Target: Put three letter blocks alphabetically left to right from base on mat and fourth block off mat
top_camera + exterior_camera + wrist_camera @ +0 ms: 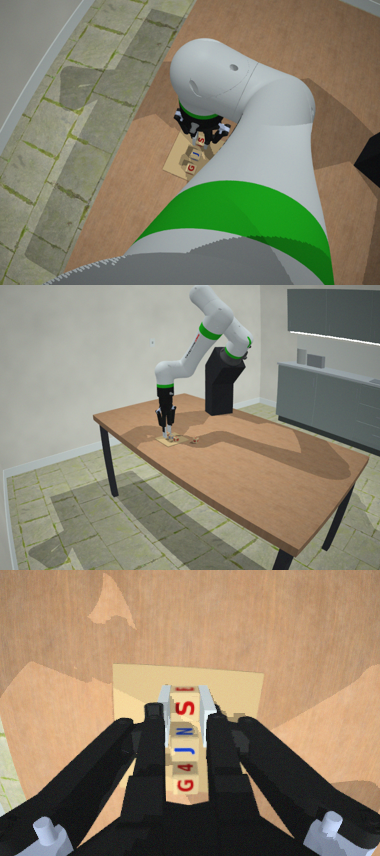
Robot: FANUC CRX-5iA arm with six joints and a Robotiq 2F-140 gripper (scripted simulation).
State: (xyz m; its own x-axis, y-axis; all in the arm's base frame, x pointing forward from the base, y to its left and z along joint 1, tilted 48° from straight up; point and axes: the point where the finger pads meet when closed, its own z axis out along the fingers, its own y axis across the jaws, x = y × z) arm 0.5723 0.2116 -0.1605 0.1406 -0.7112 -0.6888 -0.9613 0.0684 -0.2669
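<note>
Right now the red s block is 2 cm below my hand. From my hand the other things lie so: tan mat 1 cm behind, 4 cm to the left, 4 cm below; then red g block 1 cm behind, 8 cm to the left, 2 cm below; then blue j block 1 cm behind, 4 cm to the left, 2 cm below.
</note>
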